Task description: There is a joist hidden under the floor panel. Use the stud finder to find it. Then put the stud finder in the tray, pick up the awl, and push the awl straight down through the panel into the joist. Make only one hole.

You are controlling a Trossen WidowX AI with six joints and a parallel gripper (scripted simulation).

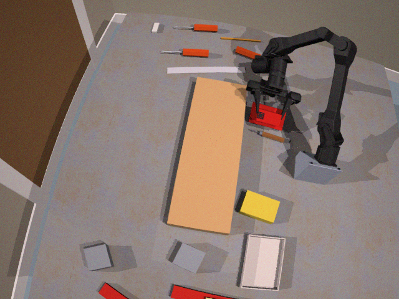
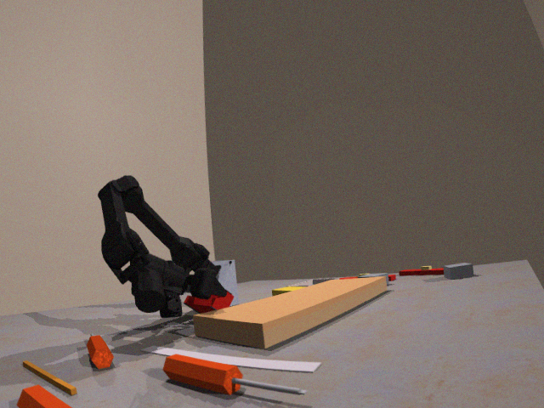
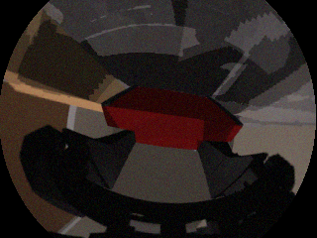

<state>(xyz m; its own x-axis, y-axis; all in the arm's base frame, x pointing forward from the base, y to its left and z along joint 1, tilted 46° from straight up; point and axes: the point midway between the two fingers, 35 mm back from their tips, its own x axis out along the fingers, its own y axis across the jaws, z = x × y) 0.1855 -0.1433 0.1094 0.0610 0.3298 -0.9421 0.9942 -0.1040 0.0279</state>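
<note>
The red stud finder lies 10 mm below my gripper tip and 10 mm ahead of it. Round my gripper tip: white strip (230 mm ahead, 210 mm to the right, 60 mm below); brown-handled awl (60 mm below, 40 mm to the left); yellow block (300 mm to the left, 50 mm below).
</note>
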